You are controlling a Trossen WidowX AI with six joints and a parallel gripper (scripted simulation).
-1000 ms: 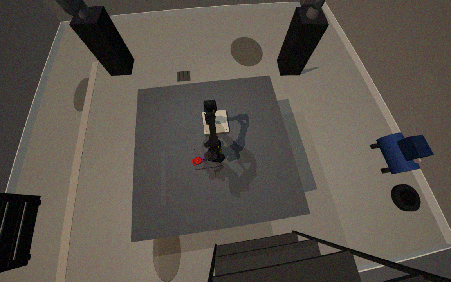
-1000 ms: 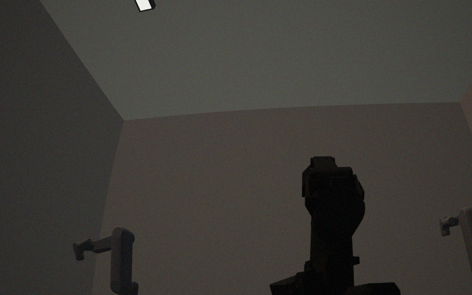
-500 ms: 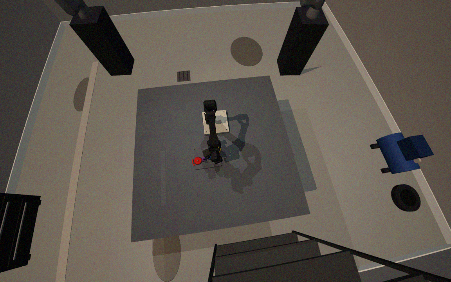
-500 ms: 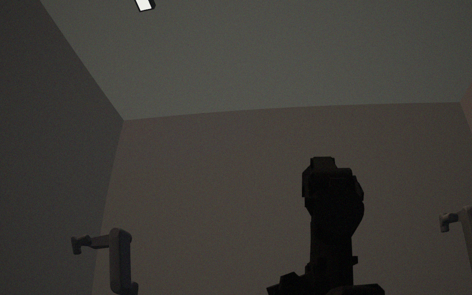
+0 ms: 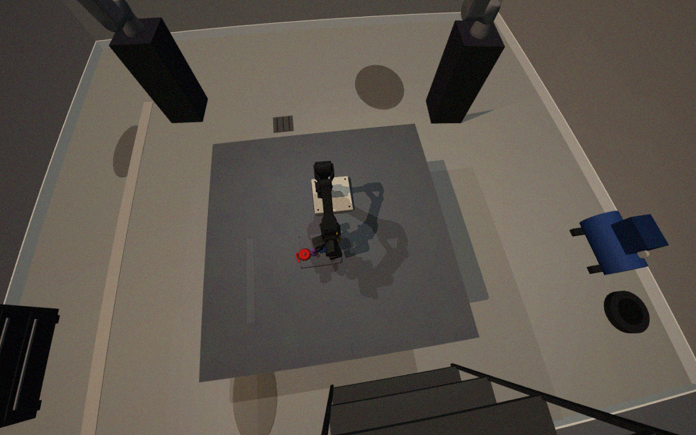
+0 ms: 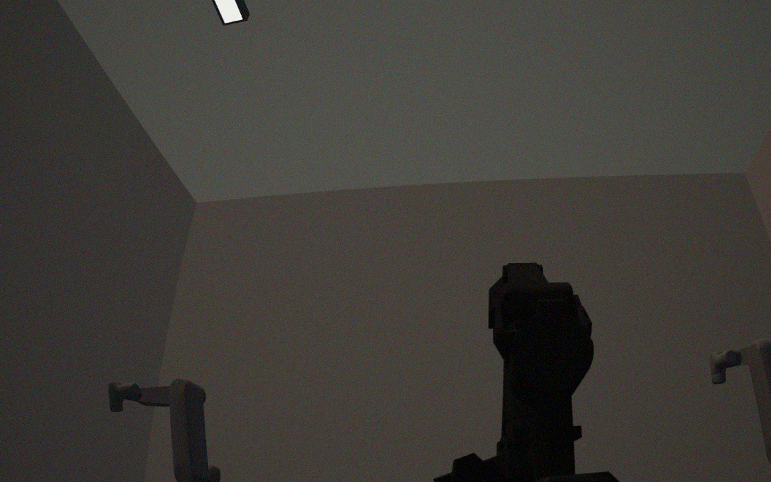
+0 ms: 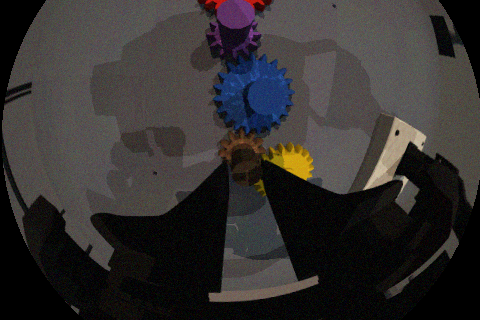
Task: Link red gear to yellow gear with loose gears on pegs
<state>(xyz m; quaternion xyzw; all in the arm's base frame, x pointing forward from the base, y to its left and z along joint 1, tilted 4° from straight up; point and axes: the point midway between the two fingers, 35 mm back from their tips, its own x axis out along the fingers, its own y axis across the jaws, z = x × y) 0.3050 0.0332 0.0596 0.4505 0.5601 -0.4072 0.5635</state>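
My gripper tip is now 2 cm above the brown gear. Also, from my gripper tip: blue gear: 5 cm to the right, 2 cm below; then yellow gear: 5 cm behind, 2 cm to the left, 2 cm below; then purple gear: 3 cm ahead, 9 cm to the right, 2 cm below.
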